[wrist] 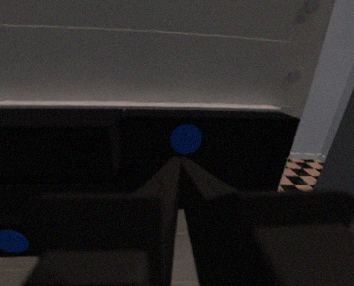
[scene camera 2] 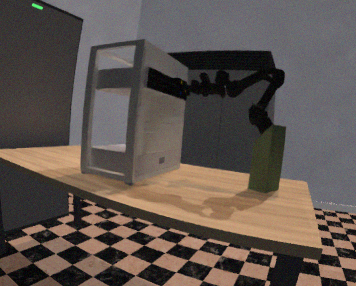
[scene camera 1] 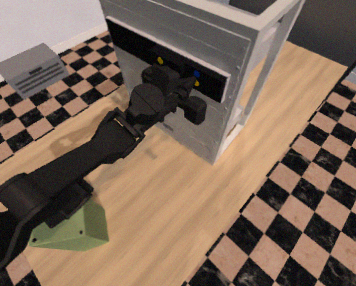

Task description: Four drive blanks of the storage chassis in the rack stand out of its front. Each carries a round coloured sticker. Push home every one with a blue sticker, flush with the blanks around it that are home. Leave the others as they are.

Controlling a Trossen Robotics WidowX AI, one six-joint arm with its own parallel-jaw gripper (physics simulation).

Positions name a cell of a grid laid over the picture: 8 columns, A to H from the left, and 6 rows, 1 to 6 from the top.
Labels:
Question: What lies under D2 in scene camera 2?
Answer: A grey rack.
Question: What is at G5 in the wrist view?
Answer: The gripper.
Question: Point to a grey rack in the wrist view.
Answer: C3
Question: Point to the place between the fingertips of the gripper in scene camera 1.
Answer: At E2

